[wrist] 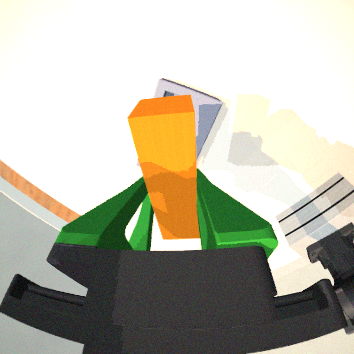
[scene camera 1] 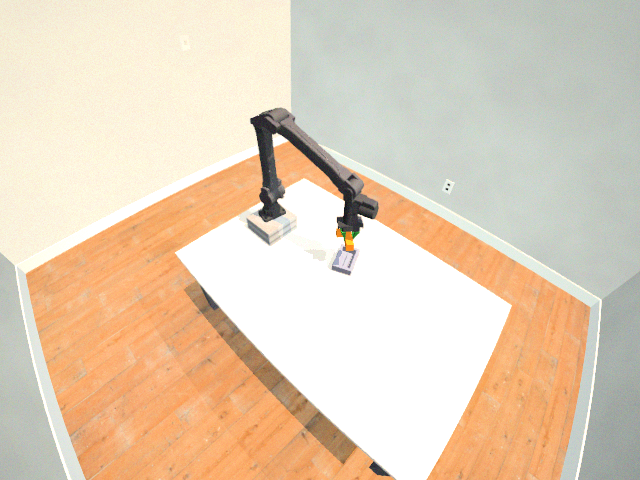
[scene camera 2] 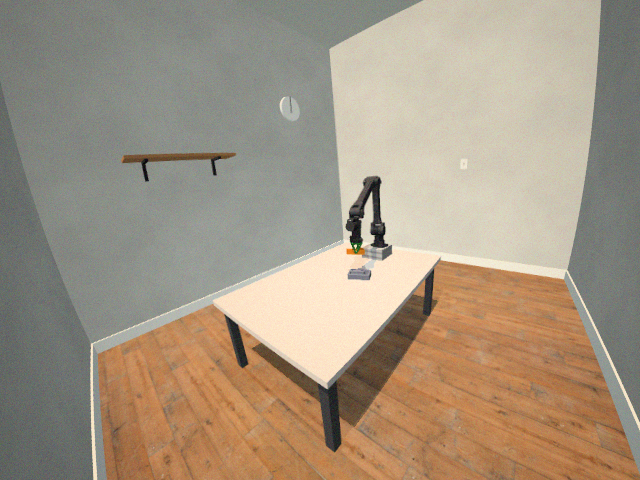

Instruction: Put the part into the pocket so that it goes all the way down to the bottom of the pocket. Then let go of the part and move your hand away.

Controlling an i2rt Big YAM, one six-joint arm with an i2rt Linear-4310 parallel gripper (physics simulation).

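Pixels of known places: gripper, fingertip midpoint: [wrist: 173, 175] [scene camera 1: 348, 240] [scene camera 2: 355, 252]; arm's base at its link origin: [wrist: 329, 241] [scene camera 1: 272, 213] [scene camera 2: 379, 245].
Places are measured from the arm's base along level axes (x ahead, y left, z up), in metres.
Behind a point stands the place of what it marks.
My gripper [scene camera 1: 348, 236] {x 0.403, y 0.142, z 0.082 m} [scene camera 2: 356, 249] {x 0.403, y 0.142, z 0.082 m} [wrist: 173, 175] {x 0.403, y 0.142, z 0.082 m} has green fingers and is shut on the orange part [scene camera 1: 349, 245] {x 0.445, y 0.111, z 0.108 m} [scene camera 2: 352, 251] {x 0.429, y 0.143, z 0.098 m} [wrist: 170, 140] {x 0.434, y 0.118, z 0.109 m}, a long block. The part is held above the table. The grey-lavender pocket block [scene camera 1: 341, 270] {x 0.434, y 0.103, z -0.062 m} [scene camera 2: 359, 276] {x 0.427, y 0.193, z -0.057 m} [wrist: 202, 100] {x 0.413, y 0.098, z -0.046 m} lies on the table, apart from the part and lower. In the wrist view it shows beyond the part, turned relative to it, and the part hides much of it. In scene camera 2 the part hangs higher and farther back than the block. The pocket's inside is largely hidden in the wrist view.
The arm's base stands on a striped pale box [scene camera 1: 269, 229] {x 0.093, y -0.065, z 0.000 m} [scene camera 2: 379, 252] {x 0.087, y 0.072, z -0.016 m} [wrist: 315, 210] {x 0.100, y 0.008, z -0.034 m} at the back of the table [scene camera 1: 361, 351] {x 0.765, y -0.059, z -0.081 m} [scene camera 2: 320, 310] {x 0.806, y 0.292, z -0.082 m}. A wooden shelf [scene camera 2: 178, 157] and a round clock [scene camera 2: 289, 108] are on the wall, away from the arm.
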